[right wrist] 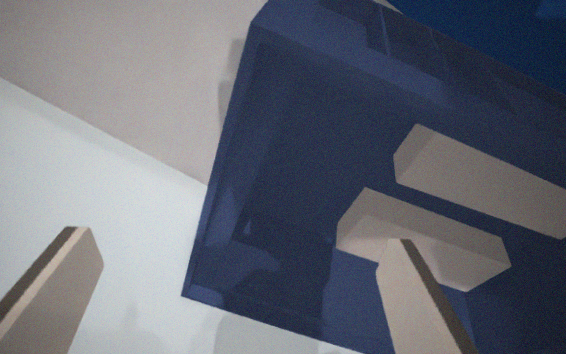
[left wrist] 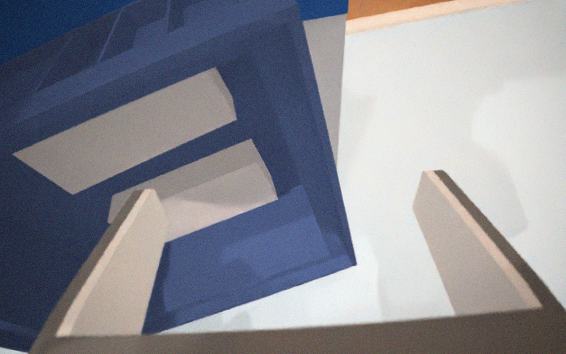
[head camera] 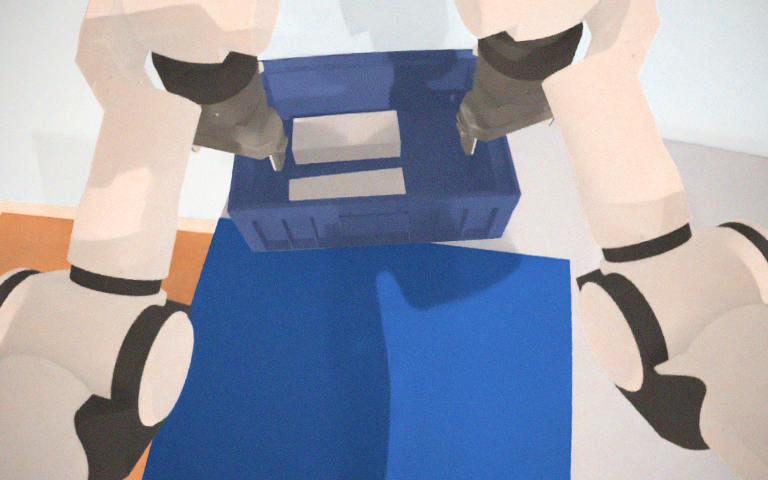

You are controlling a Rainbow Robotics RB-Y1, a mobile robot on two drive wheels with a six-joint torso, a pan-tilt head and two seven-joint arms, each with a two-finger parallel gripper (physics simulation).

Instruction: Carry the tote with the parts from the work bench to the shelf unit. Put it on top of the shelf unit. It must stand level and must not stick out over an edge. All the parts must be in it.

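Observation:
The blue tote stands at the top middle of the head view, long side toward me. Two beige-grey blocks lie in it: a front block and a back block. My left gripper is open and empty at the tote's left end, one finger over the inside, one outside. My right gripper is open and empty at the right end, likewise. Finger height against the rim is unclear. The shelf unit cannot be made out.
A flat blue surface spreads from the tote's near side toward me. A grey surface shows at the right, and an orange area with a pale edge at the left. A whitish surface lies behind. My arms flank the tote.

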